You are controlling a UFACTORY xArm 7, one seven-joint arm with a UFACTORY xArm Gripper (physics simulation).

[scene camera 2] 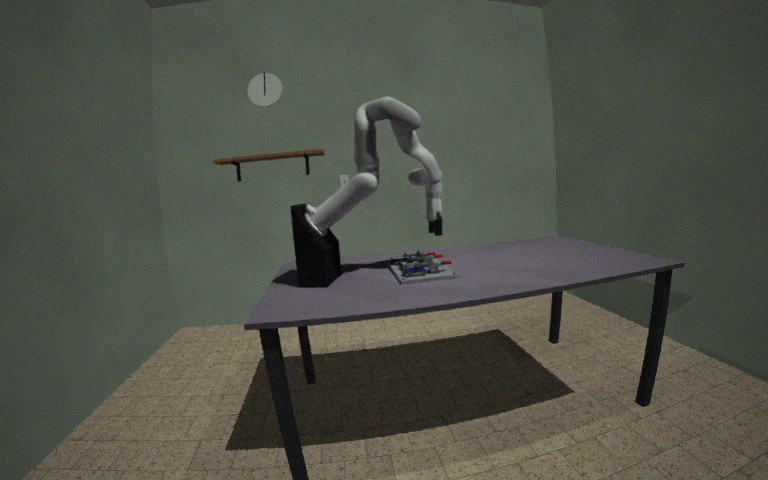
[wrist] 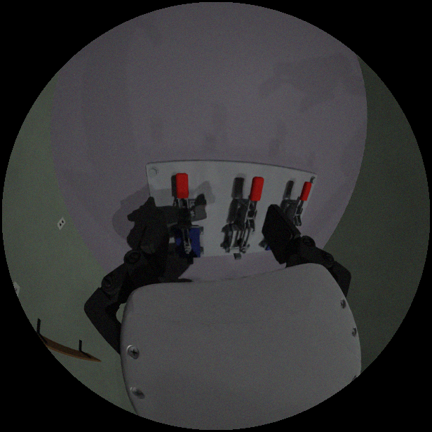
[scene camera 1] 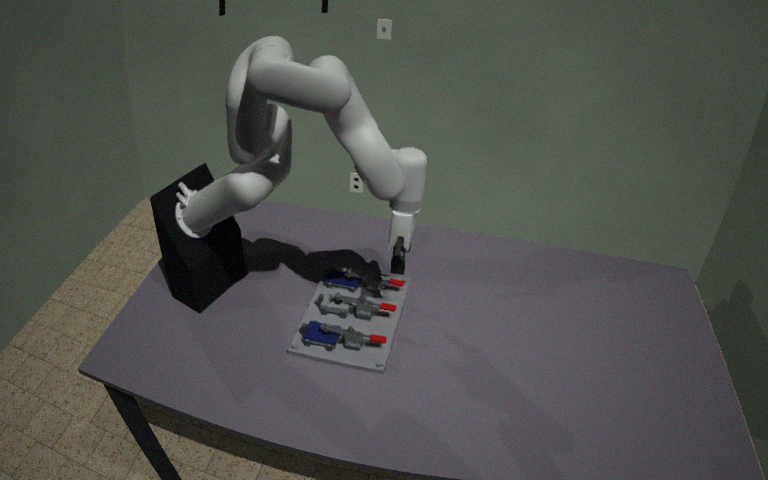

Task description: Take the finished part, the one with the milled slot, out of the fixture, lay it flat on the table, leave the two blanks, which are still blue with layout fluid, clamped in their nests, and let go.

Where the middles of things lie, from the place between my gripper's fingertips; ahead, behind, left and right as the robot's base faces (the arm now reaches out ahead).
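Scene:
Fixture plate point(scene camera 1: 384, 323): position relative to my hand is 14 cm below, 5 cm to the right and 11 cm behind.

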